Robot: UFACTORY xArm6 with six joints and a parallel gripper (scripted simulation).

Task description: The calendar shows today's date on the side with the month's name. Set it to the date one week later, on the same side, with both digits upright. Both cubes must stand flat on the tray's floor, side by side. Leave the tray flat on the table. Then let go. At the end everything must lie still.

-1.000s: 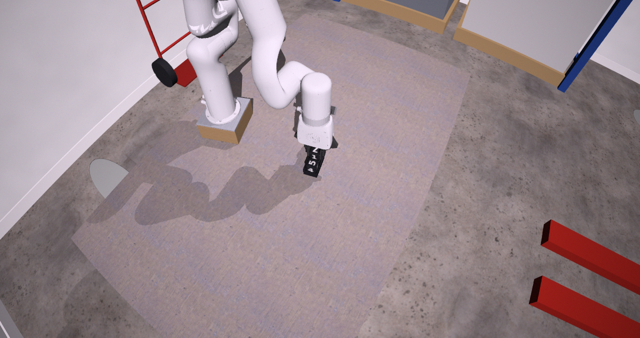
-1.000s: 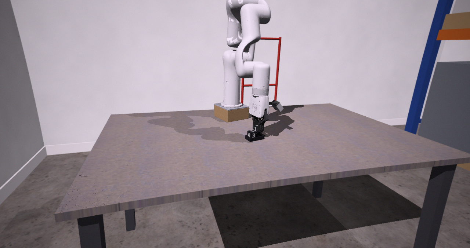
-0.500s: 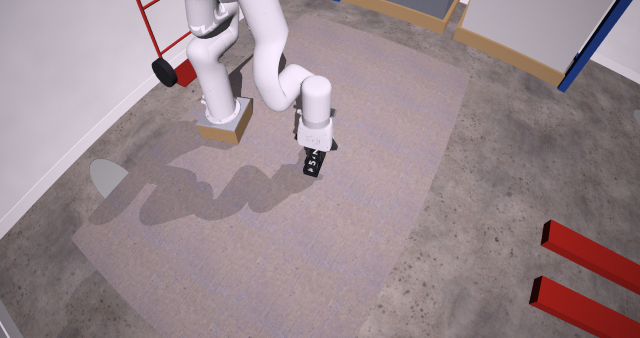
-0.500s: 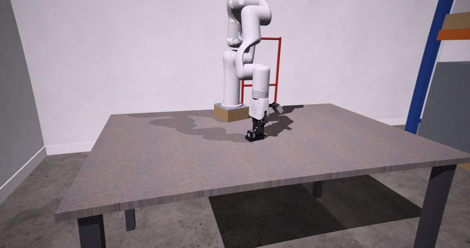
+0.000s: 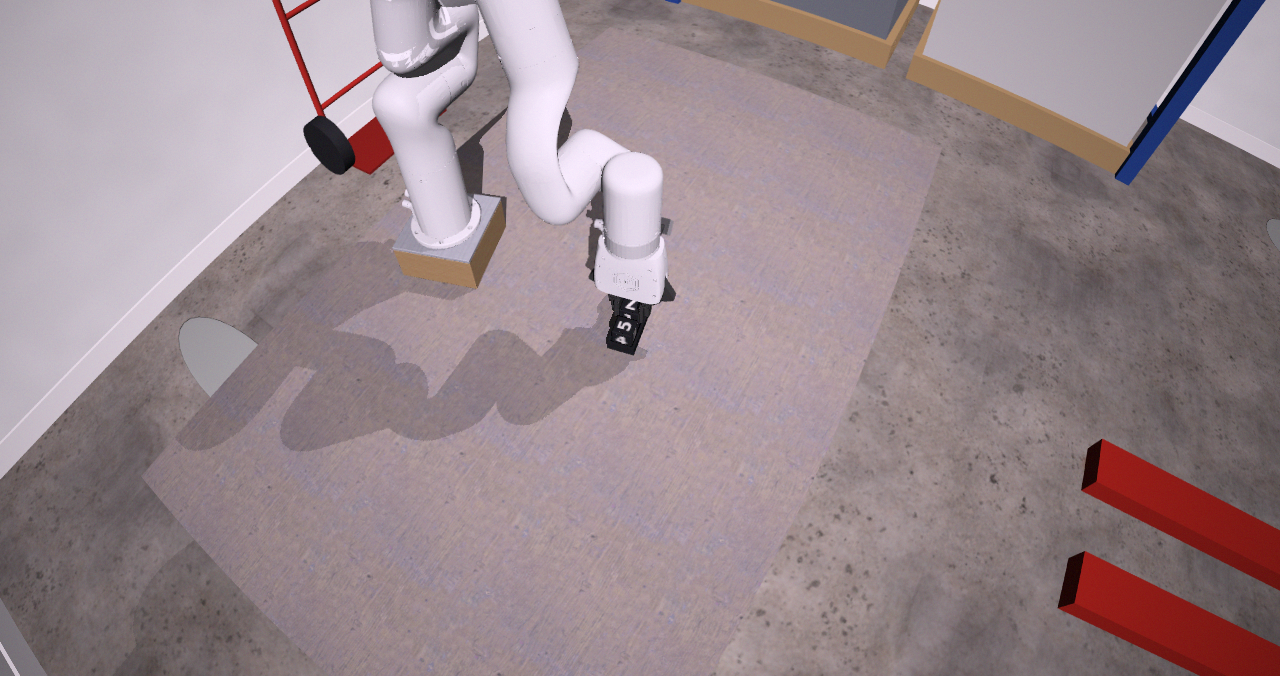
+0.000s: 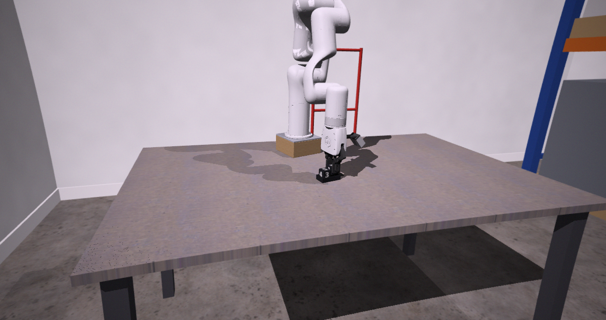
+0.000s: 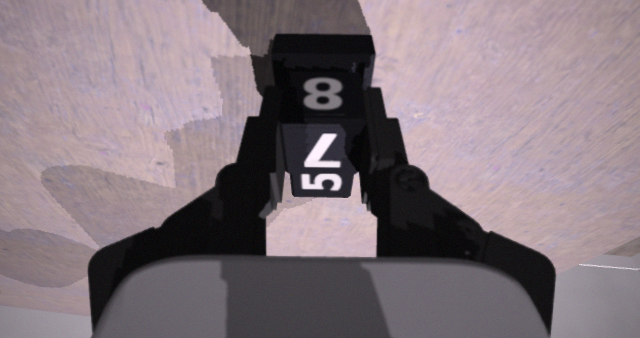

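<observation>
Right now the black tray is 40 mm below my hand and 20 mm to the right of it.
</observation>
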